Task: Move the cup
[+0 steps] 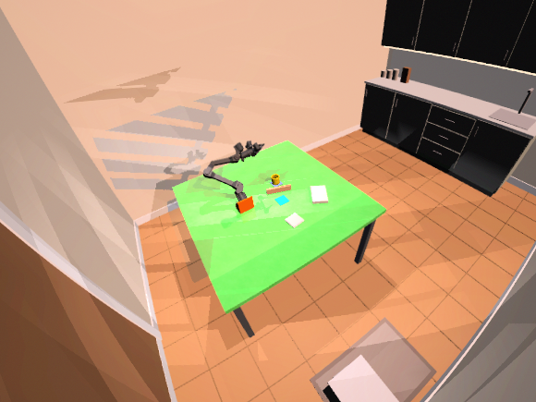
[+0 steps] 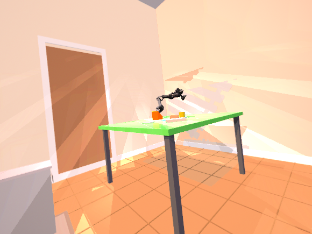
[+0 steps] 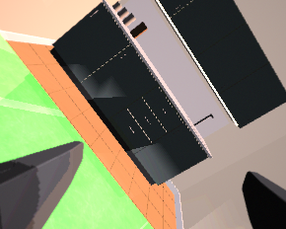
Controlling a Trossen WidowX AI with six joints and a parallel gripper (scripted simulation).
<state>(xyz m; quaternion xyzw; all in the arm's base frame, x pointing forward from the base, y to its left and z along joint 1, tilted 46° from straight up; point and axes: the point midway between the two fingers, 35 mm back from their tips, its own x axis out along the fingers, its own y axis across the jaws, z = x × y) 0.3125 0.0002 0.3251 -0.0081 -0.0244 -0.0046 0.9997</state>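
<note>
My gripper tip is now 13 cm to the left of the yellow-orange cup and 28 cm above it. From my gripper tip the other things lie so: cyan pad 7 cm behind, 34 cm to the right, 32 cm below; pale lavender pad 1 cm ahead, 13 cm to the right, 32 cm below; low wooden bar 3 cm behind, 24 cm to the right, 30 cm below.
</note>
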